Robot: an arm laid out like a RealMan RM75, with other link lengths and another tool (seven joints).
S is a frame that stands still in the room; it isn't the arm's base.
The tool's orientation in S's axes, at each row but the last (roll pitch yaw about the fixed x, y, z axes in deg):
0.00, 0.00, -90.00
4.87, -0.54, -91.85
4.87, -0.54, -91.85
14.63, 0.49, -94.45
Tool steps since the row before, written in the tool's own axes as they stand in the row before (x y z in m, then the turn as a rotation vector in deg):
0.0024, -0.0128, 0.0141, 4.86, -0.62, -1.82
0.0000, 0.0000, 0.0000, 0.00, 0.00, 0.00
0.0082, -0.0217, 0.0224, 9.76, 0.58, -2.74
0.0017, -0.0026, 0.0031, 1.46, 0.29, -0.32
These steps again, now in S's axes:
-0.0128, -0.0024, 0.0141, -0.62, -4.86, -1.82
0.0000, 0.0000, 0.0000, 0.00, 0.00, 0.00
-0.0238, -0.0072, 0.0206, 0.49, -9.81, -2.59
-0.0034, -0.0015, 0.0023, 0.25, -1.48, -0.25

